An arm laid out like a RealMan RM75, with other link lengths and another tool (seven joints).
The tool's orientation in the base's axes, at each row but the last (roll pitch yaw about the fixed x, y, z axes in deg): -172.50 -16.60 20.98; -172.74 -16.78 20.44; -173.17 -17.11 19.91; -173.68 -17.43 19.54; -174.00 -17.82 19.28; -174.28 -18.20 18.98; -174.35 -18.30 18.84
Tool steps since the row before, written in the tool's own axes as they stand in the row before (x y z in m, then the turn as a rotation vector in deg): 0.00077 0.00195 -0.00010 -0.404 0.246 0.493; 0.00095 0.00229 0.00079 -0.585 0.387 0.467; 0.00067 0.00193 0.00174 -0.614 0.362 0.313; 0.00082 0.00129 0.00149 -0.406 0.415 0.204; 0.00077 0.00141 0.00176 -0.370 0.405 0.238; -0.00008 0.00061 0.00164 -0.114 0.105 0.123; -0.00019 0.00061 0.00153 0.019 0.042 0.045
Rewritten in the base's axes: 0.00143 -0.00154 0.00007 -0.158 -0.253 -0.615; 0.00190 -0.00161 -0.00075 -0.273 -0.448 -0.659; 0.00173 -0.00119 -0.00167 -0.344 -0.467 -0.519; 0.00157 -0.00063 -0.00130 -0.164 -0.472 -0.359; 0.00164 -0.00072 -0.00157 -0.127 -0.445 -0.379; 0.00057 -0.00027 -0.00163 -0.033 -0.109 -0.162; 0.00045 -0.00033 -0.00156 0.044 -0.025 -0.040
